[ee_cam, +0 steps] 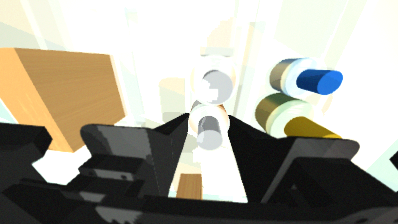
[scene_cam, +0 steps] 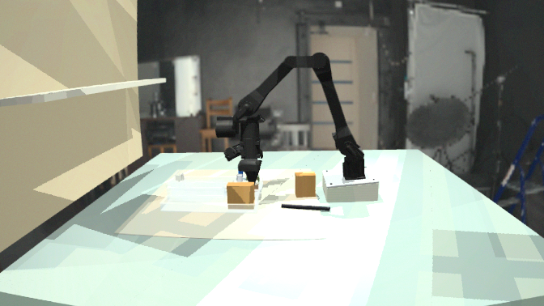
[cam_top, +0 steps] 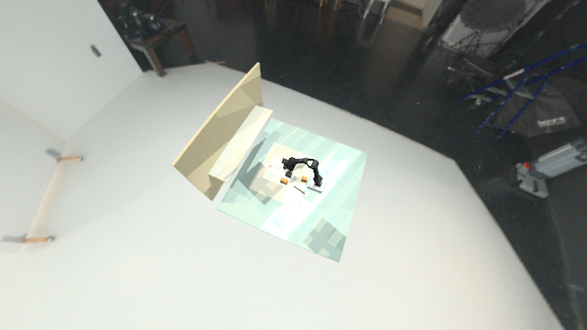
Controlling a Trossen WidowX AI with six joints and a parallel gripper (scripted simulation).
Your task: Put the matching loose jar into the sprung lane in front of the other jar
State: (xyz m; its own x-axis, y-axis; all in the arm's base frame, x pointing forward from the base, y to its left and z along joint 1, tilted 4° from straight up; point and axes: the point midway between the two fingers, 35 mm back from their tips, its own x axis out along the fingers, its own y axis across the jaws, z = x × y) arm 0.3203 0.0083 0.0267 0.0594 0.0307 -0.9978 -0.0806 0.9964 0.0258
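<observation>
Now: the clear-walled pusher lane 140 mm ahead of my gripper tip, 40 mm to the left of it and 10 mm below it. Round my gripper tip: black pen (170 mm behind, 130 mm to the left, 20 mm below).
</observation>
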